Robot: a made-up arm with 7 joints.
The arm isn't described. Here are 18 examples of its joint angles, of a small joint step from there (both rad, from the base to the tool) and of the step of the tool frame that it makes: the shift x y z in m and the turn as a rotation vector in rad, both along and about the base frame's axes.
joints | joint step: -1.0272 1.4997 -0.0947 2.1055 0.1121 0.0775 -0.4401 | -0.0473 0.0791 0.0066 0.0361 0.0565 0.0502 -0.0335
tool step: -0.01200 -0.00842 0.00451 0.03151 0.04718 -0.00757
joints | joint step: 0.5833 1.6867 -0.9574 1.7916 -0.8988 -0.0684 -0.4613 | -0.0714 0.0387 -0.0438 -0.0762 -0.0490 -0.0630 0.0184
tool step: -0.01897 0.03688 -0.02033 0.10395 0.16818 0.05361
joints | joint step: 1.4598 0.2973 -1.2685 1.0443 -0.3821 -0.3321 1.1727 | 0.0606 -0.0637 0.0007 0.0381 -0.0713 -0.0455 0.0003
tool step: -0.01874 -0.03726 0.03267 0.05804 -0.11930 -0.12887
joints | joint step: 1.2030 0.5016 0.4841 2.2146 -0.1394 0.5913 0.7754 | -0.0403 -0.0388 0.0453 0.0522 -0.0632 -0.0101 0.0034
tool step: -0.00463 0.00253 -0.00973 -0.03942 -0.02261 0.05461
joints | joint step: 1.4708 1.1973 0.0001 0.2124 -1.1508 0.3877 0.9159 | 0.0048 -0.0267 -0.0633 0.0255 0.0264 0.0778 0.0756
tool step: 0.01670 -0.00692 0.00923 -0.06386 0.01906 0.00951
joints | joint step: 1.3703 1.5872 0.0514 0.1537 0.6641 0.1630 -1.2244 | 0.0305 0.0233 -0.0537 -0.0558 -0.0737 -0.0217 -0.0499
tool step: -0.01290 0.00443 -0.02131 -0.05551 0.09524 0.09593
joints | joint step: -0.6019 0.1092 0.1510 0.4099 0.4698 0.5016 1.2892 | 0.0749 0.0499 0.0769 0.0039 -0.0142 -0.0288 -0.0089
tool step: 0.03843 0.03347 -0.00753 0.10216 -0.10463 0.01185
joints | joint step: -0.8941 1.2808 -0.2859 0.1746 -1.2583 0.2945 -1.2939 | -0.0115 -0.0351 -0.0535 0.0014 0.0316 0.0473 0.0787
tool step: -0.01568 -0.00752 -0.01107 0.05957 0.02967 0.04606
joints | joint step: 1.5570 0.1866 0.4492 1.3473 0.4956 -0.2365 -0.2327 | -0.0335 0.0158 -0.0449 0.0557 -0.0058 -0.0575 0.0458
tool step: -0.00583 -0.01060 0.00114 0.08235 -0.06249 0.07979
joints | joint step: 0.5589 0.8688 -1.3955 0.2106 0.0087 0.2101 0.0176 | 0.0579 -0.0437 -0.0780 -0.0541 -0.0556 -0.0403 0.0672
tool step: 0.01536 0.00045 0.00767 -0.00648 0.08057 -0.05617
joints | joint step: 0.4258 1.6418 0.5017 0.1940 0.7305 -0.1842 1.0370 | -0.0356 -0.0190 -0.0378 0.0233 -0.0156 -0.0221 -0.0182
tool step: 0.01218 -0.00033 -0.00676 0.02210 0.08008 0.00055
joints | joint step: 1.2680 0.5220 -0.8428 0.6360 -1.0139 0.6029 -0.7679 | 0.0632 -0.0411 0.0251 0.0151 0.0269 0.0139 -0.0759
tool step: 0.00886 -0.02261 0.03441 -0.01294 -0.14731 -0.05267
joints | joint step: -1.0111 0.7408 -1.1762 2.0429 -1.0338 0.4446 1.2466 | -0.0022 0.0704 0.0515 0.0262 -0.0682 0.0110 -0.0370
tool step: 0.00877 0.01967 -0.01067 0.04917 -0.13271 -0.02835
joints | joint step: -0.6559 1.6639 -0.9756 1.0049 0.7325 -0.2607 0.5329 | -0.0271 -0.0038 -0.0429 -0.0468 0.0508 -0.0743 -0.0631
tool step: -0.01831 0.01098 0.00999 0.02732 -0.04916 -0.00148
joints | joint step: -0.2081 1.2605 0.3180 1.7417 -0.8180 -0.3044 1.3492 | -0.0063 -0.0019 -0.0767 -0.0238 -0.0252 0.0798 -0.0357
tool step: 0.00040 0.00034 -0.02969 -0.00285 0.01525 0.05229
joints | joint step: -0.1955 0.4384 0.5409 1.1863 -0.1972 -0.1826 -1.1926 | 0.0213 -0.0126 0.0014 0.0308 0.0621 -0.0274 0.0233
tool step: 0.01361 -0.00608 0.01199 -0.04504 -0.09175 -0.02810
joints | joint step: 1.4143 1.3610 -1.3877 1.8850 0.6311 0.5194 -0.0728 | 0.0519 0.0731 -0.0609 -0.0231 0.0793 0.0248 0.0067
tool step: -0.00059 0.02697 0.00022 -0.04534 0.06465 0.10716
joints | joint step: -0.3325 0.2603 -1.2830 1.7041 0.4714 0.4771 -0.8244 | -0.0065 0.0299 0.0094 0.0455 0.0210 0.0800 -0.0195
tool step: 0.00447 0.00521 0.00771 0.05321 0.02674 -0.02808
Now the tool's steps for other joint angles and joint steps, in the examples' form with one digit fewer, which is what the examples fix.
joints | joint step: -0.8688 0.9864 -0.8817 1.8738 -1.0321 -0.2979 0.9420 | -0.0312 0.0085 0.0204 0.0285 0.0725 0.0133 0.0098
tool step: -0.0027 -0.0032 0.0061 0.0011 0.0513 0.0598
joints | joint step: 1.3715 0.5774 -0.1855 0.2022 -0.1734 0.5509 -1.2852 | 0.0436 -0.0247 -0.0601 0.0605 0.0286 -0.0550 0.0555
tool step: 0.0117 -0.0188 0.0362 0.0426 -0.1100 -0.1232
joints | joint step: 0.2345 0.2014 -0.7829 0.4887 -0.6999 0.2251 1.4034 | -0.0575 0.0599 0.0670 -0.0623 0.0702 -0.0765 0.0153
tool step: -0.0371 0.0498 -0.0134 -0.0192 0.0976 0.1173
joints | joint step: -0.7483 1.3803 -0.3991 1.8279 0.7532 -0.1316 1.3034 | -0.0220 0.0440 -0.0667 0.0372 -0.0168 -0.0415 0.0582
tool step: -0.0242 -0.0075 -0.0038 -0.0641 0.0760 -0.1041
